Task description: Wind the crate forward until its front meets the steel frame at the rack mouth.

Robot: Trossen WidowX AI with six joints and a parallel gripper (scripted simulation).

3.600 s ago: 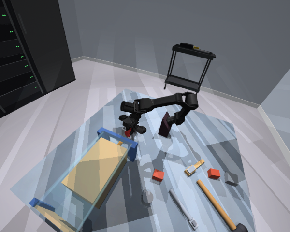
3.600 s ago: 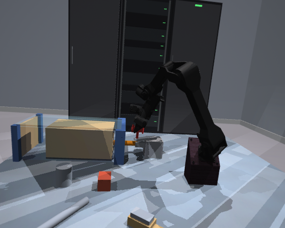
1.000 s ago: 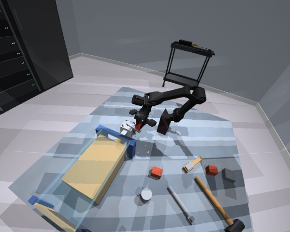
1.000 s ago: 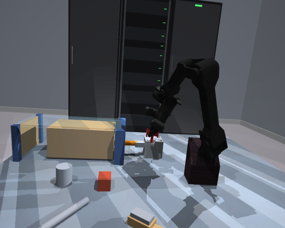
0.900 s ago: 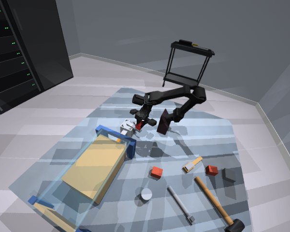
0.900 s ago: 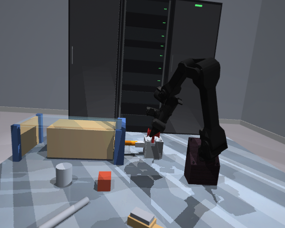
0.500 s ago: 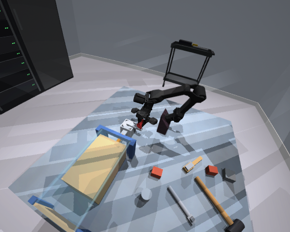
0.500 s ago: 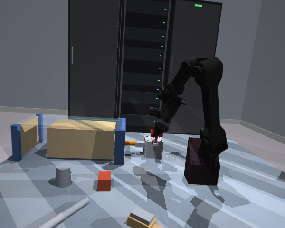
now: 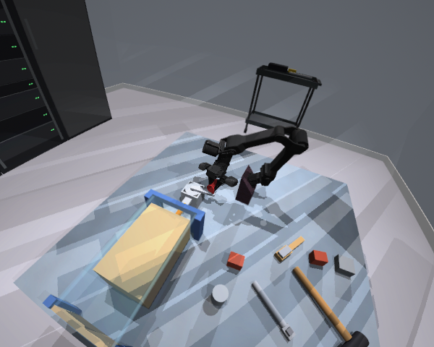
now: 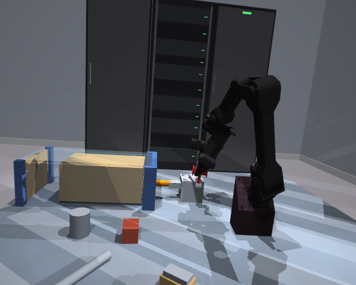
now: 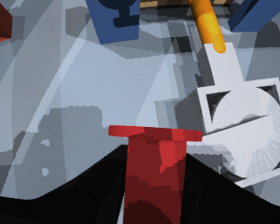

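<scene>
My gripper tip is now 3 cm to the left of the crank handle, 3 cm above it and 1 cm past it. From my gripper tip the other things lie so: red knob (2 cm behind); then grey winch (11 cm to the right, 10 cm below, 1 cm behind); then frame (16 cm ahead, 8 cm to the right, 3 cm below).
</scene>
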